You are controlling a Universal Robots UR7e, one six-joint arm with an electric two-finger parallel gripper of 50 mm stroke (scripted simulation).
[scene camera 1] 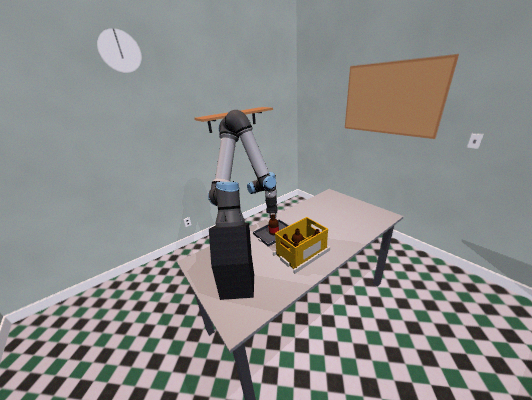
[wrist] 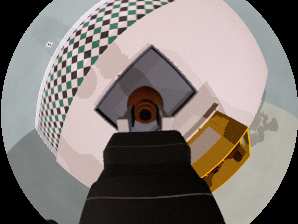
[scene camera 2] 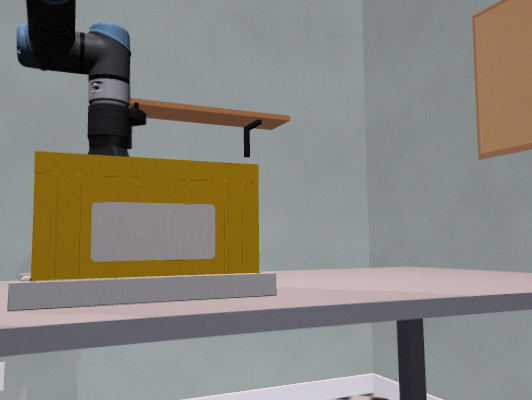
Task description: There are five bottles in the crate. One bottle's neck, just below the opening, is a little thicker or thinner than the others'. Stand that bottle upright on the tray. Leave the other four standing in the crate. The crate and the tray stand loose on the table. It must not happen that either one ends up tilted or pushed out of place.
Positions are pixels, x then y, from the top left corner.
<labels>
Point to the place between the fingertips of the gripper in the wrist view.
At 145,111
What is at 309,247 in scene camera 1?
A crate.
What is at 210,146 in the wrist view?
A crate.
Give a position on a crate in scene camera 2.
At 94,216
</labels>
